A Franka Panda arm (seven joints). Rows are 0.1 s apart.
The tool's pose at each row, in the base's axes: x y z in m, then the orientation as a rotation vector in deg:
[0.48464 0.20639 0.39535 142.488 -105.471 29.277]
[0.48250 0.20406 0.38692 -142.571 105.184 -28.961]
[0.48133 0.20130 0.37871 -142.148 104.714 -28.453]
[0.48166 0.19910 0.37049 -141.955 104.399 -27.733]
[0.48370 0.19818 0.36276 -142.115 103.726 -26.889]
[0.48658 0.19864 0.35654 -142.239 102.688 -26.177]
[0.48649 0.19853 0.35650 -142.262 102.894 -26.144]
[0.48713 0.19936 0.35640 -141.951 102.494 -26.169]
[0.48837 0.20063 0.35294 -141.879 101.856 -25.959]
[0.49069 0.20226 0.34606 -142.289 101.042 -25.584]
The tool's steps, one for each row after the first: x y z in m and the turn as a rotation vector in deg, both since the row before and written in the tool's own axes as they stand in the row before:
[-0.00059 0.00429 0.00789 0.545 -0.637 -0.047]
[0.00020 0.00356 0.00798 0.408 -0.621 0.032]
[0.00016 0.00205 0.00826 0.119 -0.612 -0.012]
[-0.00038 -0.00002 0.00804 0.059 -0.683 -0.336]
[-0.00101 -0.00154 0.00662 0.313 -0.742 -0.483]
[0.00007 0.00013 0.00003 -0.137 0.060 0.079]
[-0.00061 -0.00084 0.00015 0.429 -0.236 -0.022]
[-0.00155 -0.00082 0.00347 0.344 -0.373 -0.235]
[-0.00223 -0.00118 0.00700 0.081 -0.359 -0.543]

